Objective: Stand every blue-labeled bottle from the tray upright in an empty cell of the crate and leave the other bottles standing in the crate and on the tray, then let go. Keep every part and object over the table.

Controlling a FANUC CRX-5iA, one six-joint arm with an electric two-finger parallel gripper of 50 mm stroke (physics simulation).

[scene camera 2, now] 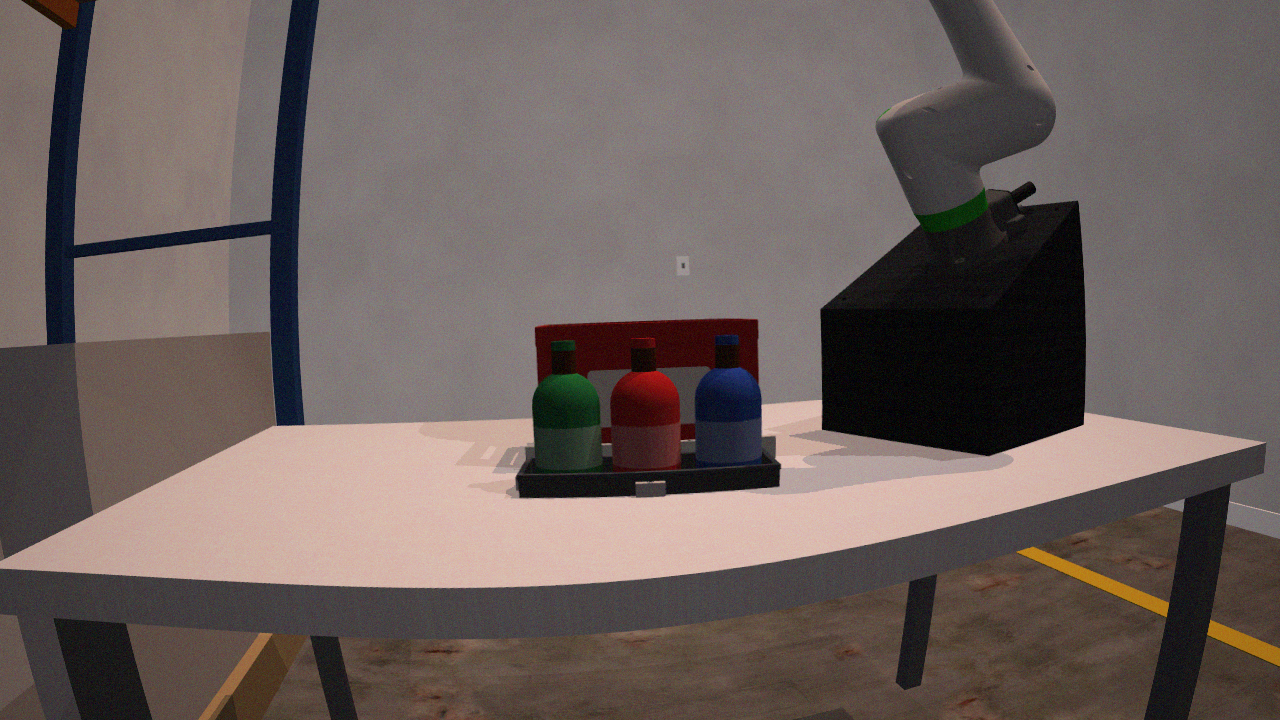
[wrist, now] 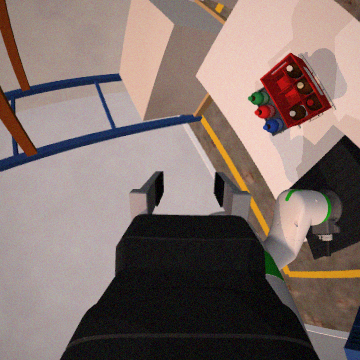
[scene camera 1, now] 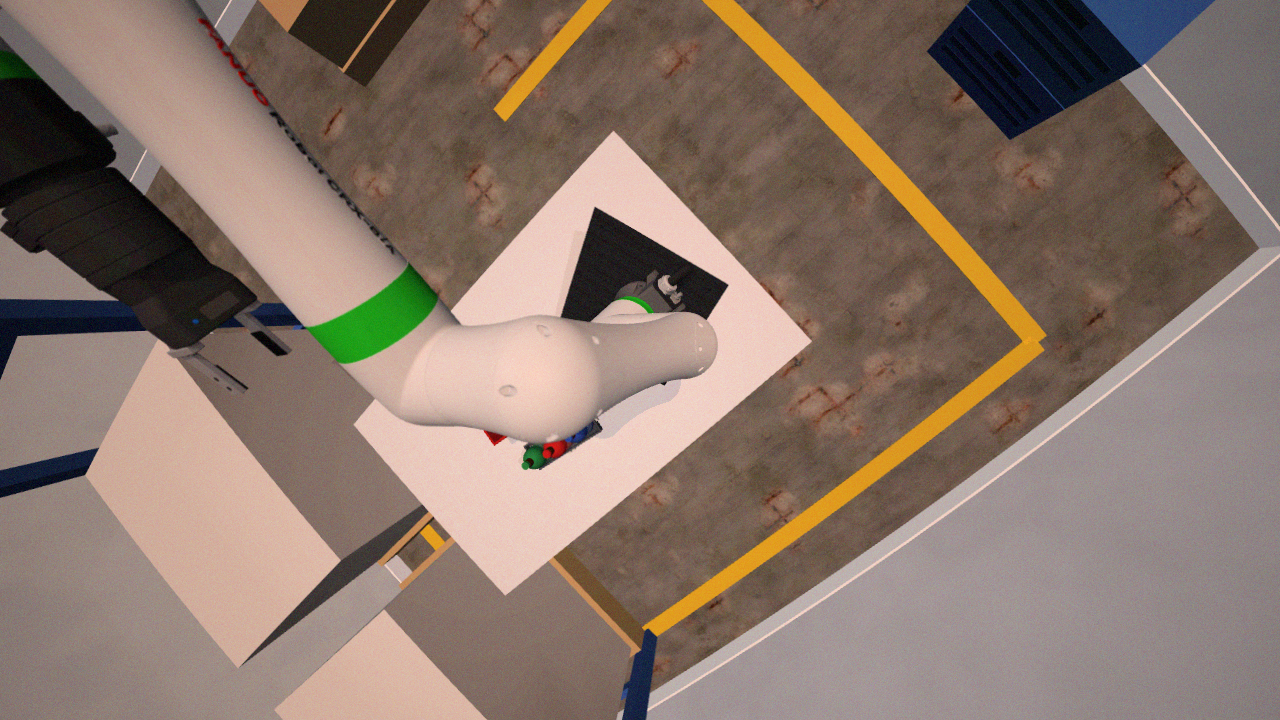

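Pixels of known places: gripper, between the fingertips: [wrist: 188, 181] [scene camera 1: 263, 371]; arm's base, origin of its link: [scene camera 2: 968, 250] [wrist: 324, 207] [scene camera 1: 642, 309].
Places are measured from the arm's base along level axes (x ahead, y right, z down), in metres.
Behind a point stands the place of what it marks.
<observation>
A blue bottle [scene camera 1: 580, 433] @(x 0.398, y -0.194, z 0.159 m) [scene camera 2: 727, 411] @(x 0.427, y -0.218, z 0.193 m) [wrist: 273, 125] @(x 0.411, y -0.156, z 0.160 m), a red bottle [scene camera 1: 554, 448] @(x 0.497, y -0.190, z 0.151 m) [scene camera 2: 645, 416] @(x 0.512, y -0.225, z 0.194 m) [wrist: 264, 111] @(x 0.500, y -0.165, z 0.159 m) and a green bottle [scene camera 1: 534, 457] @(x 0.576, y -0.180, z 0.154 m) [scene camera 2: 566, 420] @(x 0.593, y -0.221, z 0.196 m) [wrist: 258, 97] @(x 0.583, y -0.159, z 0.161 m) stand upright in a row in the black tray [scene camera 2: 581, 485] @(x 0.581, y -0.235, z 0.262 m). The red crate [scene camera 1: 494, 437] @(x 0.631, y -0.055, z 0.117 m) [scene camera 2: 646, 333] @(x 0.503, y -0.073, z 0.114 m) [wrist: 278, 102] @(x 0.494, y -0.065, z 0.136 m) stands beside the tray. In the wrist view it holds several dark-necked bottles, and two cells look empty. My gripper [scene camera 1: 265, 369] @(x 0.310, y 0.123, z -0.626 m) [wrist: 188, 181] @(x 0.310, y 0.123, z -0.626 m) is open and empty, high up and well away from the tray and crate. The arm hides most of the crate in scene camera 1.
The black robot pedestal [scene camera 1: 590, 268] @(x 0.051, y 0.158, z -0.012 m) [scene camera 2: 953, 376] @(x 0.107, y -0.139, z 0.177 m) [wrist: 327, 175] @(x 0.114, y 0.034, z 0.050 m) stands on the white table [scene camera 1: 617, 170] @(x -0.146, y 0.436, z 0.275 m) [scene camera 2: 358, 519] @(x 0.800, y -0.343, z 0.275 m) [wrist: 240, 55] @(x 0.911, y -0.173, z 0.275 m), to the right of the tray in scene camera 2. A blue rack frame [scene camera 2: 290, 214] [wrist: 150, 124] and a large box [wrist: 145, 55] stand beyond the table.
</observation>
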